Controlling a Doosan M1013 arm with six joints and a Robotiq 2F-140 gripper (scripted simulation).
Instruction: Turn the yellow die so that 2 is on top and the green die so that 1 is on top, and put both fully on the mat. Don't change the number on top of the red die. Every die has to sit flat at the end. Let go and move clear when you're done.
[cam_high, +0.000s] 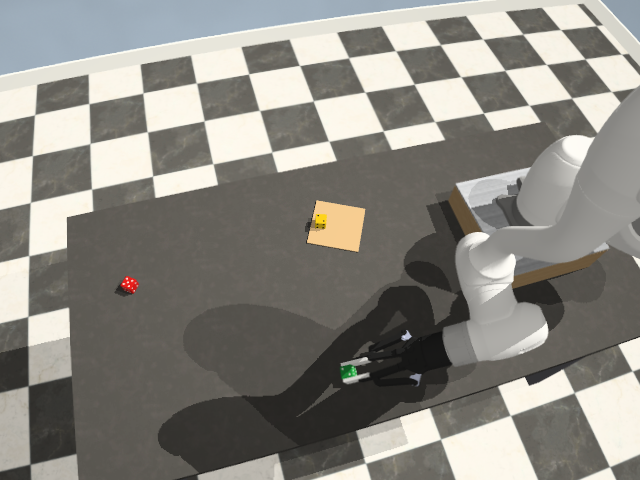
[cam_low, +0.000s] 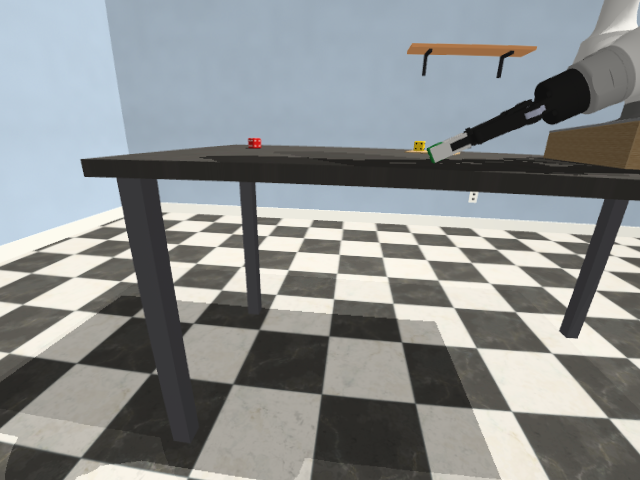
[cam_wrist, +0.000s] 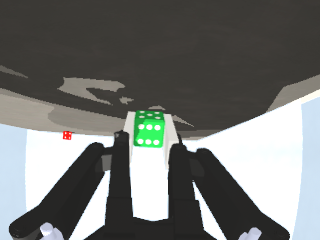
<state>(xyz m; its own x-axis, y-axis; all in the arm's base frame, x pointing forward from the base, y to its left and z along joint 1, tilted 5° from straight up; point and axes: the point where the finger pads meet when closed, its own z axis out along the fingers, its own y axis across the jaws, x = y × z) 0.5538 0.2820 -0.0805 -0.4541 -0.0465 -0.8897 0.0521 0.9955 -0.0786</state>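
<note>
The green die lies 2 cm ahead of my hand and 1 cm below it. The rest, counted from my hand: tan mat (4 cm behind, 41 cm to the right, 3 cm below); then yellow die (1 cm ahead, 42 cm to the right, 1 cm below); then red die (52 cm ahead, 31 cm to the right, 1 cm below).
</note>
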